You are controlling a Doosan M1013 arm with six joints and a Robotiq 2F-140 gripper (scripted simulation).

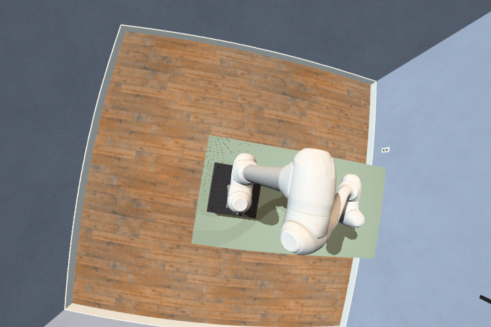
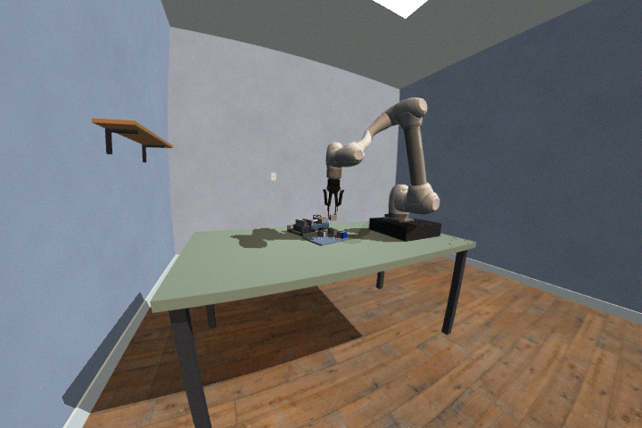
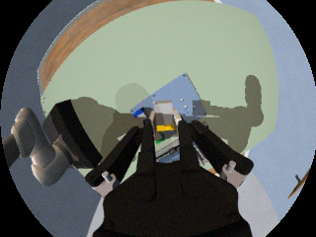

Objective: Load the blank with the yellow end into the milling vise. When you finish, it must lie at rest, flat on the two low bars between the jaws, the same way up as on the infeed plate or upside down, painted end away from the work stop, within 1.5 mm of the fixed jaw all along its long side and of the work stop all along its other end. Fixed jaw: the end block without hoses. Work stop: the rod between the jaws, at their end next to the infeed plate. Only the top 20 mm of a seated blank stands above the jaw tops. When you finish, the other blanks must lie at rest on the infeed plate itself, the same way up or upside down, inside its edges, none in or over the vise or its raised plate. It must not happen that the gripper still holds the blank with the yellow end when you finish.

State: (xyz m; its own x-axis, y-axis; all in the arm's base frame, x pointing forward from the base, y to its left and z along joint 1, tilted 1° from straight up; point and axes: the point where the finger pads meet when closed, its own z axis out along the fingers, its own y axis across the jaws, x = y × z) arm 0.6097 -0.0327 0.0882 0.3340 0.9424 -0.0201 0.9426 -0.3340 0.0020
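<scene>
My hand is 3 cm above the blank with yellow end. Round my hand: red-ended blank: 16 cm below, 9 cm to the right, 1 cm ahead; then blue-ended blank: 16 cm below, 9 cm behind, 1 cm to the right; then blue infeed plate: 18 cm below, 4 cm to the right, 1 cm ahead.
</scene>
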